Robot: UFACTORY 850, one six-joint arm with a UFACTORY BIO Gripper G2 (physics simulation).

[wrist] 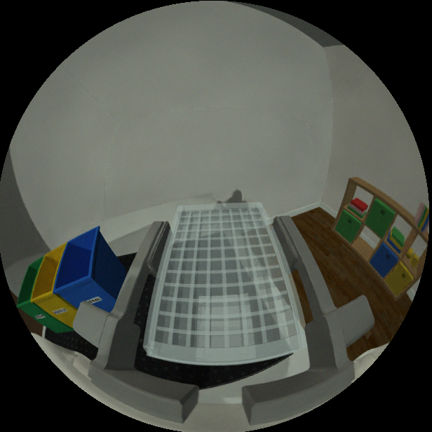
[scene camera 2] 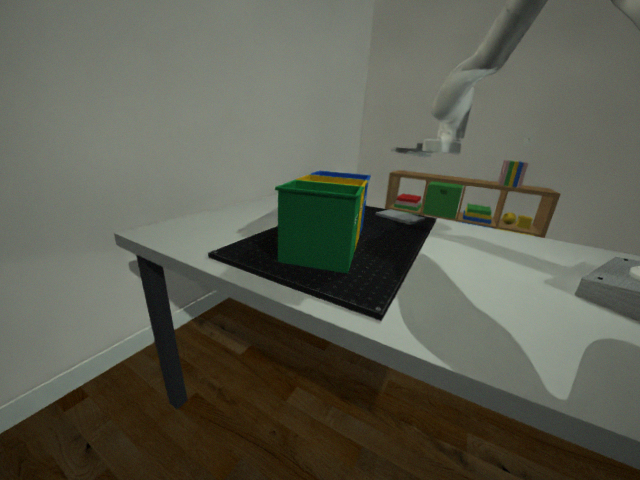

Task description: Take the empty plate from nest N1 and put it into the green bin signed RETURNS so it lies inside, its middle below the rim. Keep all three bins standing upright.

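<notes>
My gripper (scene camera 2: 419, 149) (wrist: 223, 245) is shut on the clear, gridded empty plate (scene camera 2: 405, 150) (wrist: 223, 280), with one finger at each long side. The plate looks about level and hangs high above the table, to the right of the bins and above their rims in the scene view. The green bin (scene camera 2: 317, 227) (wrist: 28, 286) stands upright on the black board, nearest the scene camera; its sign is too small to read. The yellow bin (scene camera 2: 360, 222) (wrist: 47, 275) and blue bin (scene camera 2: 342, 174) (wrist: 109, 275) stand upright behind it. A flat grey nest (scene camera 2: 399, 215) lies at the board's back.
The black perforated board (scene camera 2: 392, 268) (wrist: 215, 375) lies on the white table (scene camera 2: 465, 289). A grey block (scene camera 2: 610, 284) is at the table's right. A wooden shelf unit (scene camera 2: 473, 181) (wrist: 367, 185) with coloured boxes stands beyond the table. The bins are at the left in the wrist view.
</notes>
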